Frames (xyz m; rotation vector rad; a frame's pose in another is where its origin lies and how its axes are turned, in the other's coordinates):
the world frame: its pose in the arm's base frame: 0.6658 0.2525 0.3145 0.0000 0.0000 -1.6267
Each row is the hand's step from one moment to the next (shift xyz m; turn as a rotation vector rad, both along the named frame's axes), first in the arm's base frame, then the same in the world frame.
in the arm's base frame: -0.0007 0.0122 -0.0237 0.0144 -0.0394 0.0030
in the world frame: -0.0121 -0.0014 -0.0237 0.0385 0.0166 0.0030
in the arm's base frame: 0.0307 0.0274 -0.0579 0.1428 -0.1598 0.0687
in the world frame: -0.0291 0.0291 -0.0579 0.1516 0.1515 0.0687
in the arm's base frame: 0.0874 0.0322 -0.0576 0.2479 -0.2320 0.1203
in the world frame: -0.0370 0.0855 -0.0576 0.2178 0.2605 0.1203
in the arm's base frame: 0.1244 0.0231 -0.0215 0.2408 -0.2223 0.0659
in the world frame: -0.0300 0.1229 -0.0215 0.2085 0.2528 0.0659
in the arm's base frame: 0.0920 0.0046 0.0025 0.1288 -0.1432 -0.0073
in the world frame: -0.0097 0.0916 0.0025 0.1358 0.1366 -0.0073
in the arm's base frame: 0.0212 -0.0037 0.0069 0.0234 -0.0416 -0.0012
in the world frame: 0.0025 0.0214 0.0069 0.0402 0.0257 -0.0012
